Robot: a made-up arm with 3 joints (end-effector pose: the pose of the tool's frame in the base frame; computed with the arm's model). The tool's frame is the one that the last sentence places.
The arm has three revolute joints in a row. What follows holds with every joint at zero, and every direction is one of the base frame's. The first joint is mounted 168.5 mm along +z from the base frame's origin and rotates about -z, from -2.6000 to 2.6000 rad. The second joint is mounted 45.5 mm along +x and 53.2 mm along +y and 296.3 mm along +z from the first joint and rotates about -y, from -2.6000 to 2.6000 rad. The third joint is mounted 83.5 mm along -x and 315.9 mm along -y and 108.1 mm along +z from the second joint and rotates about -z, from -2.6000 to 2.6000 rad. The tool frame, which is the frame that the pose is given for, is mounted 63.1 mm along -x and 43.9 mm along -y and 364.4 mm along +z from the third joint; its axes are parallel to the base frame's.
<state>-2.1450 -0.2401 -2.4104</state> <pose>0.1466 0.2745 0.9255 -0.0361 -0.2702 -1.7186</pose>
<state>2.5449 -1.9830 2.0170</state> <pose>-0.5325 -0.1359 0.3633 -0.5637 -2.0857 1.0717</pose>
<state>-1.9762 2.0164 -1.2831</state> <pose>0.4486 -0.1941 0.2076 -0.8850 2.4507 -1.6402</pose>
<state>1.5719 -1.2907 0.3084</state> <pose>-0.2859 -0.4559 0.7463 0.8700 1.1889 -1.5804</pose>
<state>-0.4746 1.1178 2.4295</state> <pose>-0.2765 -0.3537 0.6137 1.2879 -0.1537 -1.7194</pose>
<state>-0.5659 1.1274 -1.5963</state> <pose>-0.1616 -0.4872 0.6332 -0.6667 -1.1776 1.8892</pose>
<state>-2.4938 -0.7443 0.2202</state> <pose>-0.0248 0.3846 0.9171 -0.9024 0.1959 2.1464</pose>
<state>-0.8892 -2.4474 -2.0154</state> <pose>0.4608 0.0906 0.1124 1.5379 2.4361 1.0348</pose>
